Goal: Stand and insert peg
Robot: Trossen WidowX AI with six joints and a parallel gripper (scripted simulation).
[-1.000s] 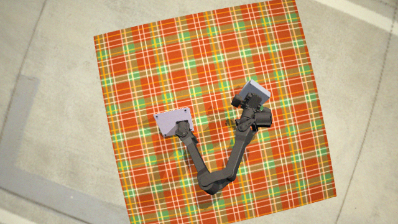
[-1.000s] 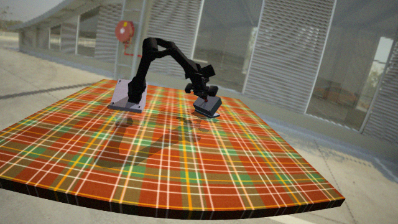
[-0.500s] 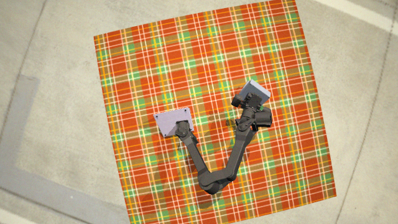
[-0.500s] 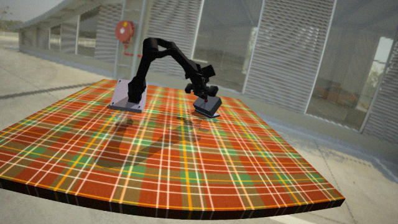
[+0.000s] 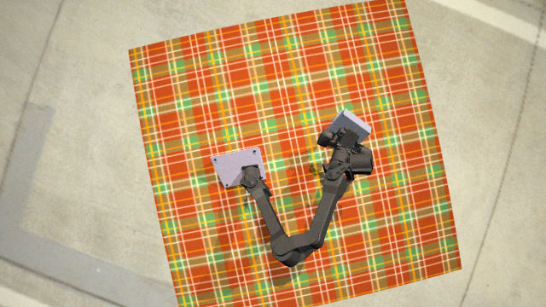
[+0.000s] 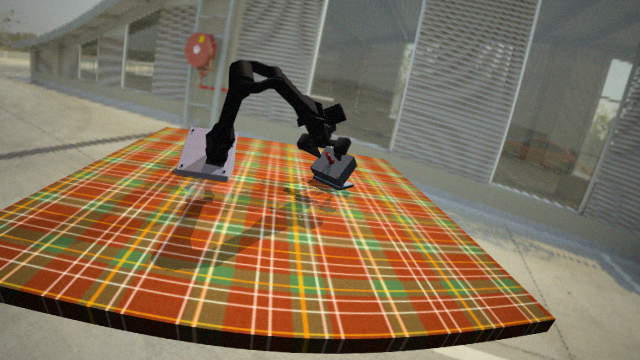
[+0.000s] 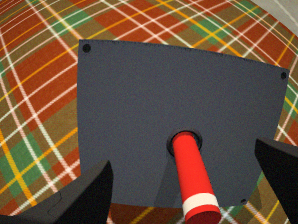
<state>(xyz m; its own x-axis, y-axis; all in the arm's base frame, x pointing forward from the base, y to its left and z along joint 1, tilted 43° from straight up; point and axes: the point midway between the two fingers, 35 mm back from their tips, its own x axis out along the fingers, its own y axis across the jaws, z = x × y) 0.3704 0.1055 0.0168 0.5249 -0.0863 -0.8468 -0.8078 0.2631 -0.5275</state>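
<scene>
Right now my gripper tip is 10 mm past the red peg, 10 mm to the left of it and 10 mm below it. Round my gripper tip: grey sloped panel: 20 mm ahead, 20 mm to the left, 30 mm below.
</scene>
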